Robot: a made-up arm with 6 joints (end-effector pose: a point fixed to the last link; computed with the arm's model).
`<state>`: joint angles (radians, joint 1 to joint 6).
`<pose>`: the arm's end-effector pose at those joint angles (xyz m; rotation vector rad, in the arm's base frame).
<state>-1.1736 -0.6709 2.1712 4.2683 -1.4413 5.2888</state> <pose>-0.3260 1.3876 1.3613 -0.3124 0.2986 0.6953</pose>
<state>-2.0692 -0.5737 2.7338 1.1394 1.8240 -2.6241</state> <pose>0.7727 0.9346 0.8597 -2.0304 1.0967 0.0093</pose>
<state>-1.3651 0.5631 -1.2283 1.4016 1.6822 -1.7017</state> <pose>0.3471 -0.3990 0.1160 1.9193 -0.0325 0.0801</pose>
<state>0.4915 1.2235 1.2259 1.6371 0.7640 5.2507</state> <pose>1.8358 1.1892 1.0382 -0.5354 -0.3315 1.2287</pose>
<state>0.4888 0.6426 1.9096 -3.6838 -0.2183 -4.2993</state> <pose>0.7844 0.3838 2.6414 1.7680 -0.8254 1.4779</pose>
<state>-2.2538 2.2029 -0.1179 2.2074 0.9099 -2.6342</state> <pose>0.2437 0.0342 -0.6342 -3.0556 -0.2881 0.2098</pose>
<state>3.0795 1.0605 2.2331 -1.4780 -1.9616 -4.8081</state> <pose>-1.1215 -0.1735 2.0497 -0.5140 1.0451 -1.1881</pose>
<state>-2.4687 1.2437 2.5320 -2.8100 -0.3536 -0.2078</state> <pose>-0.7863 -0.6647 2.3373 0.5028 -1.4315 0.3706</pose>
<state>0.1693 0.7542 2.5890 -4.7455 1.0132 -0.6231</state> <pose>0.1580 0.2539 2.4174 -1.3498 -2.1459 -0.0564</pose>
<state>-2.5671 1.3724 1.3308 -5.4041 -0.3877 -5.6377</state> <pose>-1.9393 -1.1639 0.8319 0.0155 1.9894 -1.9065</pose>
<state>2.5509 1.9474 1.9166 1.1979 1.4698 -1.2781</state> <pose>-1.8098 0.9194 0.6471 -0.5343 0.0576 -2.2799</pose>
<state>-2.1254 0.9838 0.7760 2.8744 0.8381 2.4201</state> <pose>-1.0363 -1.7712 0.7204 1.6946 -0.3700 -1.9847</pose>
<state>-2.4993 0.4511 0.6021 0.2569 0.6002 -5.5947</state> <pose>-1.4396 -1.1242 1.7591 -1.3341 0.8407 -2.3141</pose>
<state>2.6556 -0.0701 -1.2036 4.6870 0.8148 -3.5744</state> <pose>-0.6494 0.5600 0.1834 -2.0868 -1.2209 1.4964</pose>
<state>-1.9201 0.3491 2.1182 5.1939 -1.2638 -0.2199</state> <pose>0.1437 -0.2563 2.5470 -0.1225 -0.3849 -0.7494</pose>
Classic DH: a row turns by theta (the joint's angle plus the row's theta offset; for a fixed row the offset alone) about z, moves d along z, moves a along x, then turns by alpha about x. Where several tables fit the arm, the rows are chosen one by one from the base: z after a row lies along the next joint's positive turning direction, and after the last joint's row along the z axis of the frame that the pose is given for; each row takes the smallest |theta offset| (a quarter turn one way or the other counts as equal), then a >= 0, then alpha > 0; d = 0 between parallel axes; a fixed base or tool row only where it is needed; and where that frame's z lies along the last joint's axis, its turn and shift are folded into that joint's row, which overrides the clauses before.
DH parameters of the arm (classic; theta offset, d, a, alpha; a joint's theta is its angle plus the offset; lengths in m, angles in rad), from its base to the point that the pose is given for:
joint 1: 0 0.7141 0.2122 -1.5708
joint 2: -1.5708 0 0.6476 3.1416
joint 3: 0 0 0.1125 -1.5708
joint 4: 0 -1.1684 0 1.5708
joint 5: 0 0 0 -1.5708
joint 6: 1.5708 -0.2637 0 1.5708
tool (fixed): -1.5708 0 0 0

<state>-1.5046 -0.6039 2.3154 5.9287 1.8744 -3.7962</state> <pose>-0.1728 1.2865 1.1474 -0.8130 1.7575 0.9296</pose>
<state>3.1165 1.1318 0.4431 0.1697 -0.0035 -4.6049</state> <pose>-1.9744 0.0497 0.1654 0.5788 2.0230 -1.5418</pose>
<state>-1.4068 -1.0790 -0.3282 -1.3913 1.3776 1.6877</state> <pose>-0.1819 -0.4602 1.9676 -0.2803 -0.9014 -2.7285</pose>
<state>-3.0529 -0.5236 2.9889 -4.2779 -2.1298 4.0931</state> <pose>0.9734 0.2902 0.7096 -1.0290 -2.1473 1.5110</pose>
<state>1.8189 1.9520 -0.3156 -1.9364 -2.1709 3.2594</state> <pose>-0.2719 0.2457 -0.4308 0.4852 0.6846 2.6942</pose>
